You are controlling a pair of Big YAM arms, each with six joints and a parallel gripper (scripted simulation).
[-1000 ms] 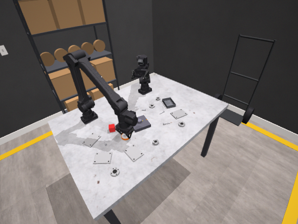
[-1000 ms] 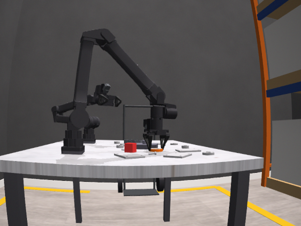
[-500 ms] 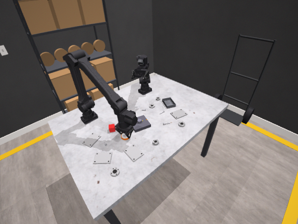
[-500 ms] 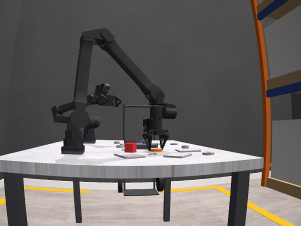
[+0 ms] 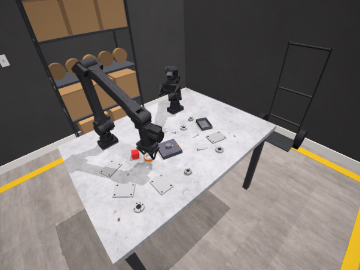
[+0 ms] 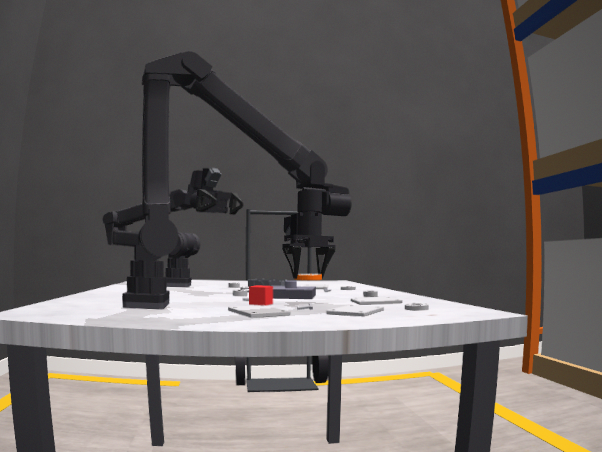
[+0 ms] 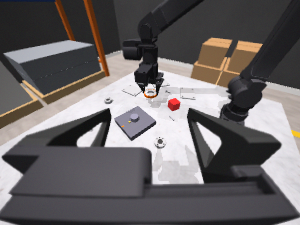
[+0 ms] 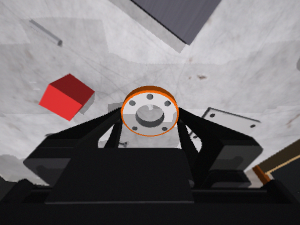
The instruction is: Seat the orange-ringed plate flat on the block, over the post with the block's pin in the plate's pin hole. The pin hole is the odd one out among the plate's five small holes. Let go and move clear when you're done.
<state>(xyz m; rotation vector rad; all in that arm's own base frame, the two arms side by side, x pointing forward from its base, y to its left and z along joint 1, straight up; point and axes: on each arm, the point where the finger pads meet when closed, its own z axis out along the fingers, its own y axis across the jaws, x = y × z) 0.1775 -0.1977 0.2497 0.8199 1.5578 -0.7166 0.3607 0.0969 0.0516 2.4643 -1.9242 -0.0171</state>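
Right now my right hand is 18 cm to the right of the dark grey block, 4 cm above it and 1 cm past it. Also, from my right hand: red cube (11 cm behind, 4 cm below, 3 cm to the right); then orange-ringed plate (right at my right hand); then dark tray (50 cm to the left, 6 cm below, 4 cm behind).
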